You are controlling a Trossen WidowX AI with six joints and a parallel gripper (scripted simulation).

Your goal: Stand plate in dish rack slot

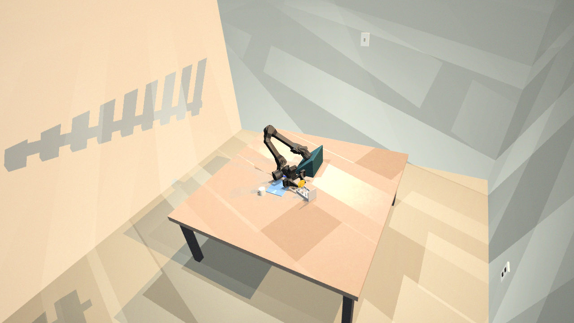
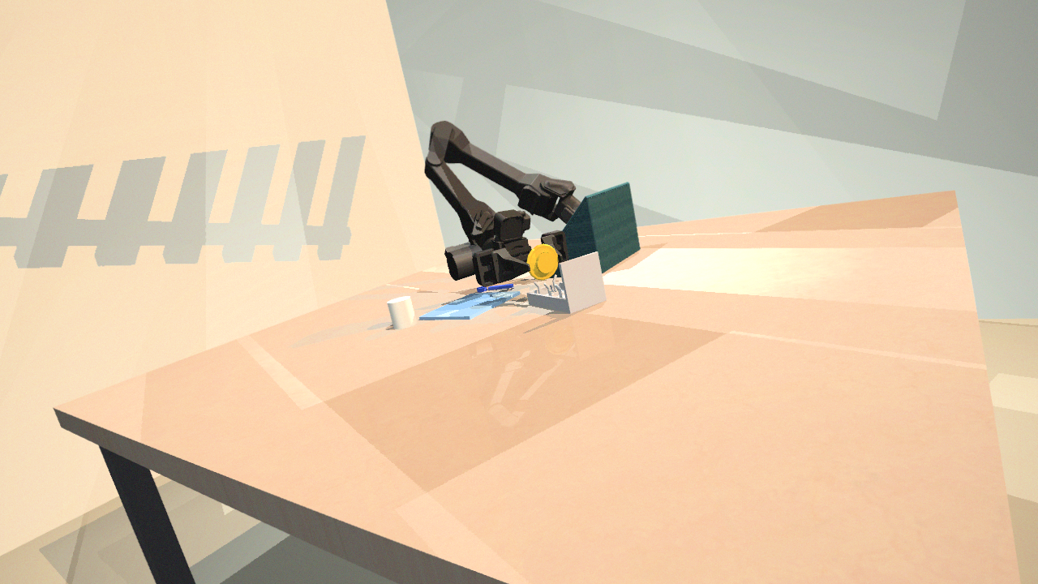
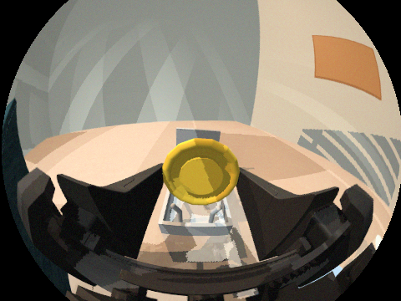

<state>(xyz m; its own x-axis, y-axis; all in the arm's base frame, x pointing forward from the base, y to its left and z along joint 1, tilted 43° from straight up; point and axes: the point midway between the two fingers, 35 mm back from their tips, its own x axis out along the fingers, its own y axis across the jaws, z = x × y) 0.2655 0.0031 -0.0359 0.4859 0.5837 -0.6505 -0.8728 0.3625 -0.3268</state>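
Now: gripper tip 2 cm short of the dish rack, 3 cm to the right of it and 4 cm above it. Also, from my gripper tip: blue spoon (11 cm behind, 21 cm to the right, 6 cm below); then light blue mat (1 cm ahead, 18 cm to the right, 7 cm below); then yellow plate (1 cm to the right).
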